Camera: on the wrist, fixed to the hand. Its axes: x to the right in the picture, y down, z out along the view.
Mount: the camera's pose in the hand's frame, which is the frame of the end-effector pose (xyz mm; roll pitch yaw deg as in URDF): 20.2 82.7 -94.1 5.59 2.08 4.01
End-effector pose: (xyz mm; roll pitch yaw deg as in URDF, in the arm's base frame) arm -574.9 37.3 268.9 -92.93 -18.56 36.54
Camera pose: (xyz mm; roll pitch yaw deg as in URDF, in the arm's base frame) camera -481.2 -15.5 201.6 -86.74 -14.65 34.18
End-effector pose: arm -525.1 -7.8 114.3 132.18 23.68 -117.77
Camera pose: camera -544.4 -75.0 220.2 137.25 19.31 -118.99
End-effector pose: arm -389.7 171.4 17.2 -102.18 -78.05 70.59
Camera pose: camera -265.3 195.3 24.3 -86.26 -74.31 59.89
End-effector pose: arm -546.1 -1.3 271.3 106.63 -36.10 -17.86
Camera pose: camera -569.7 76.2 369.0 111.46 -40.53 -16.75
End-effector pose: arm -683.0 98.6 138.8 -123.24 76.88 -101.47
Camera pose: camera -802.1 135.6 115.1 -137.26 78.41 -121.46
